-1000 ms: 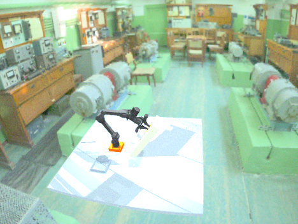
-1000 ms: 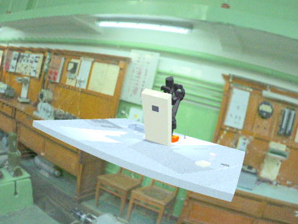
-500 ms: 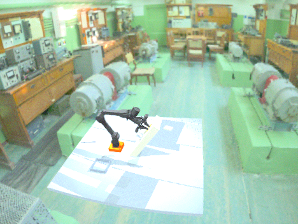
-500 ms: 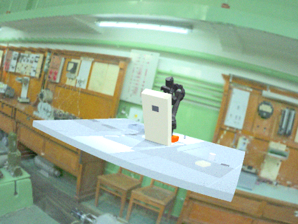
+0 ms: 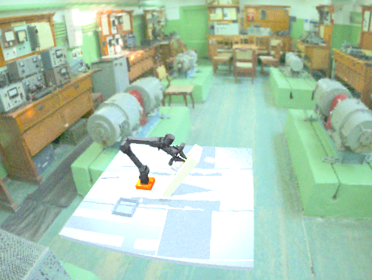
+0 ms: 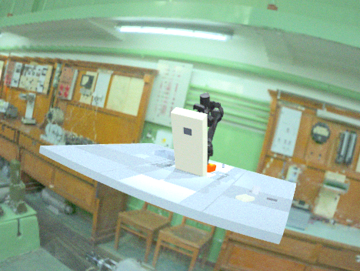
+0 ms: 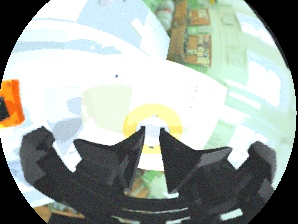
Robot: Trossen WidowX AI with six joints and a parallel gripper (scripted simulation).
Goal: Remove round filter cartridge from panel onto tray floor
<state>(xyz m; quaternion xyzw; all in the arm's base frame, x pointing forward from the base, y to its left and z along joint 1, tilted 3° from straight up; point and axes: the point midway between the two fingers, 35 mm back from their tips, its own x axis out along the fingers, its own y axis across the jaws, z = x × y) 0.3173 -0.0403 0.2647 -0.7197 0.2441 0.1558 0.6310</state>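
Right now the round filter cartridge is 10 mm below my gripper tip and 10 mm ahead of it. From my gripper tip the other things lie so: flat white block: 390 mm to the left, 260 mm below, 170 mm ahead; shallow grey tray: 450 mm behind, 260 mm below, 210 mm to the right; dark strip: 530 mm to the left, 260 mm below, 60 mm ahead.
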